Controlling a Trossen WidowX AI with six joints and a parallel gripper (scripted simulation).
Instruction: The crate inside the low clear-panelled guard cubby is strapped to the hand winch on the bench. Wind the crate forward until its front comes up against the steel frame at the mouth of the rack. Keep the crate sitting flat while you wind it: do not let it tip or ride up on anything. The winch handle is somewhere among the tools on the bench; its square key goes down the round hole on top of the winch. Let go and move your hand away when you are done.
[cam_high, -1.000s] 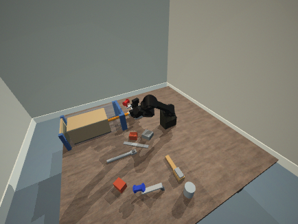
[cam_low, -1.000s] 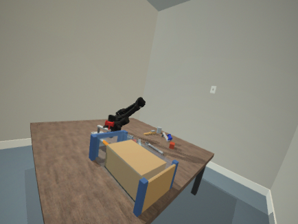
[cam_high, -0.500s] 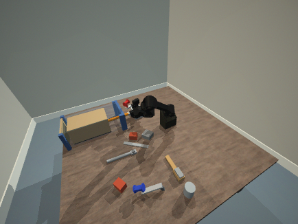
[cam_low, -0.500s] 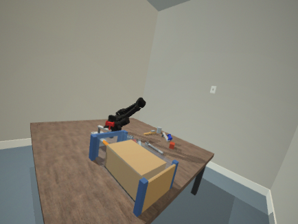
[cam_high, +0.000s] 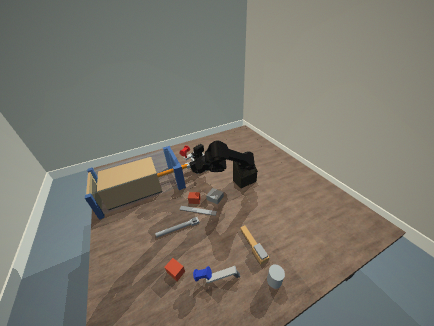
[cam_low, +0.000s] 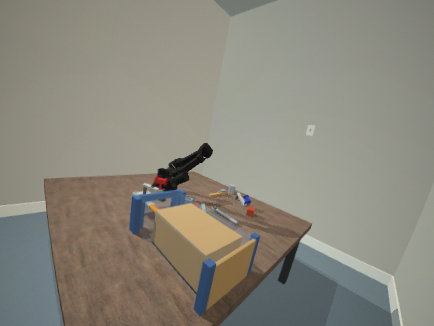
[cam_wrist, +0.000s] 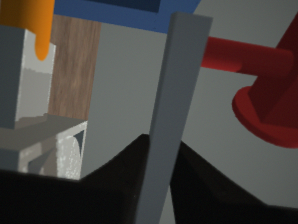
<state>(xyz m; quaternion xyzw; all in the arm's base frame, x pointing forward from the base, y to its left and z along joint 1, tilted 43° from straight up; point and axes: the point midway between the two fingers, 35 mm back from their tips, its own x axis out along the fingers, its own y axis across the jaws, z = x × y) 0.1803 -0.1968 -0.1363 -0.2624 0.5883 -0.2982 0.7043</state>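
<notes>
Now: gripper tip 10 mm to the right of the red-gripped winch handle, 10 mm below it and 10 mm short of it. Round my gripper tip: blue frame (110 mm ahead, 40 mm below, 30 mm to the right); red handle knob (50 mm ahead, 40 mm above, 20 mm to the left); grey winch (110 mm below, 70 mm behind, 10 mm to the right).
</notes>
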